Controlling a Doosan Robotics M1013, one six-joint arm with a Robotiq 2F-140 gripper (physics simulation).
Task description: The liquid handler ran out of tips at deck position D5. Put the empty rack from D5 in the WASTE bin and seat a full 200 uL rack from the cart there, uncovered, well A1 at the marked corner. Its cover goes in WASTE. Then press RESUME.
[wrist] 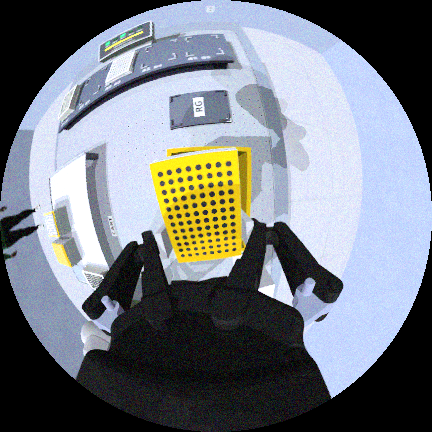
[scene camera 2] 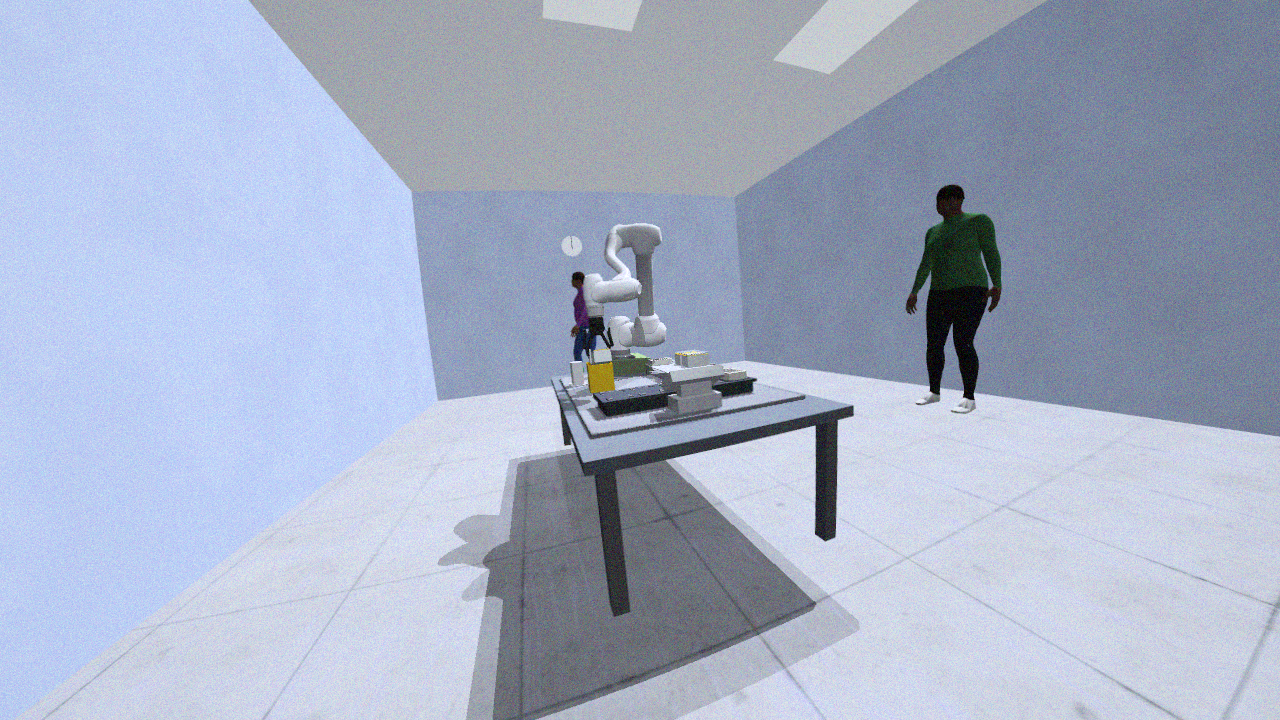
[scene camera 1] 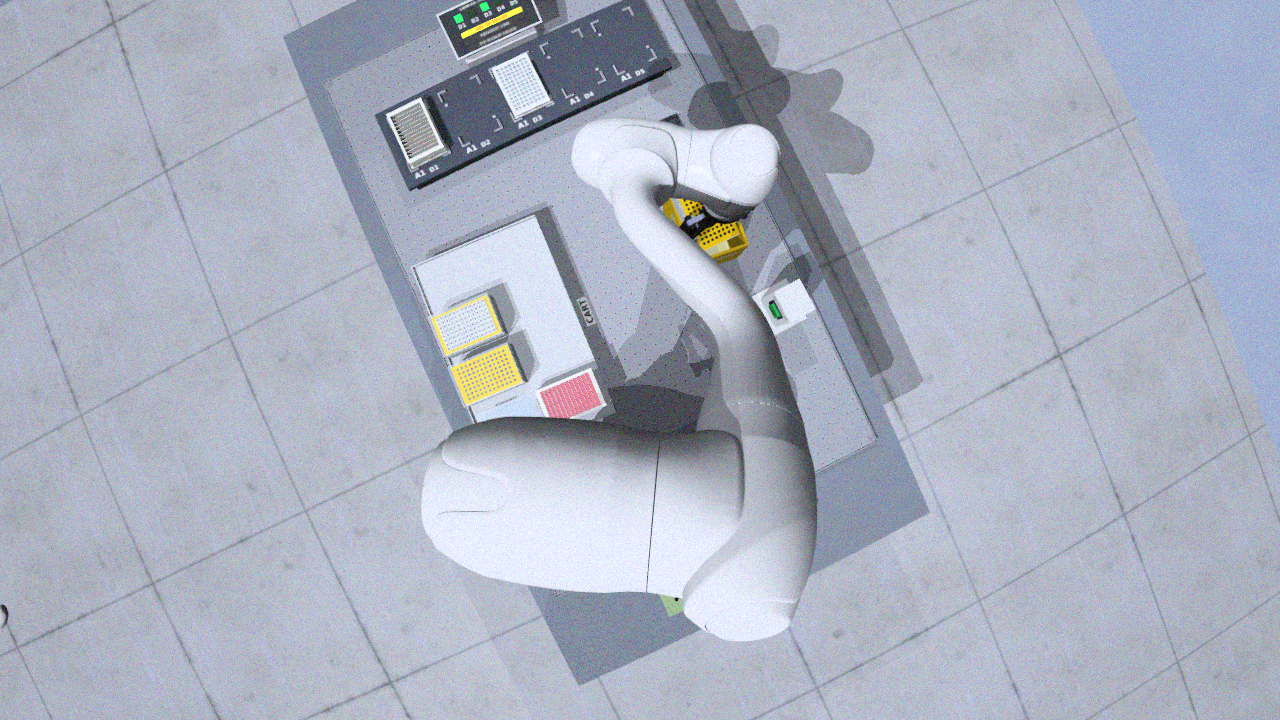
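Seen in the pictures: gripper, fingertip midpoint: [wrist: 205, 220] [scene camera 1: 709, 230]; arm's base at its link origin: [scene camera 2: 618, 357].
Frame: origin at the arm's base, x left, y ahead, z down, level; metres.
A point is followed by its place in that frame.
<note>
My gripper [scene camera 1: 702, 223] @[x -0.246, y 0.495, z -0.037 m] [scene camera 2: 599, 345] @[x -0.246, y 0.495, z -0.037 m] [wrist: 205, 220] @[x -0.246, y 0.495, z -0.037 m] is shut on the empty yellow rack [wrist: 200, 210] @[x -0.247, y 0.525, z -0.095 m] [scene camera 1: 718, 236] @[x -0.244, y 0.471, z -0.084 m], whose holes are dark. The rack is right over the yellow WASTE bin [scene camera 1: 733, 251] @[x -0.272, y 0.437, z -0.025 m] [scene camera 2: 600, 379] @[x -0.273, y 0.598, z 0.037 m] [wrist: 245, 175] @[x -0.314, y 0.551, z -0.029 m]; the bin's rim shows behind and to the right of it in the wrist view. I cannot tell whether its underside is inside the mouth. Position D5 [scene camera 1: 633, 42] @[x -0.320, y 0.960, z 0.044 m] [wrist: 206, 49] @[x -0.308, y 0.935, z 0.043 m] on the deck holds no rack. On the cart [scene camera 1: 501, 255] @[x 0.152, y 0.663, z 0.039 m] [wrist: 72, 187] @[x 0.134, y 0.631, z 0.039 m] stand a white-topped, yellow-edged rack [scene camera 1: 466, 323] @[x 0.270, y 0.556, z -0.032 m] [wrist: 51, 224] @[x 0.234, y 0.554, z -0.032 m] and a yellow rack [scene camera 1: 487, 373] @[x 0.279, y 0.449, z -0.032 m] [wrist: 63, 252] @[x 0.220, y 0.459, z -0.029 m].
A pink-topped rack [scene camera 1: 571, 394] @[x 0.154, y 0.335, z 0.016 m] stands on the cart. Racks stand at D1 [scene camera 1: 416, 131] @[x 0.191, y 0.987, z 0.019 m] and D3 [scene camera 1: 520, 85] @[x -0.053, y 0.979, z 0.032 m], below the display [scene camera 1: 489, 28] @[x -0.048, y 1.104, z -0.015 m] [wrist: 126, 41]. A dark plate marked RG [wrist: 180, 114] @[x -0.219, y 0.723, z 0.091 m] lies between deck and bin. A white box with a green button [scene camera 1: 775, 309] @[x -0.300, y 0.293, z 0.004 m] is near the bin.
</note>
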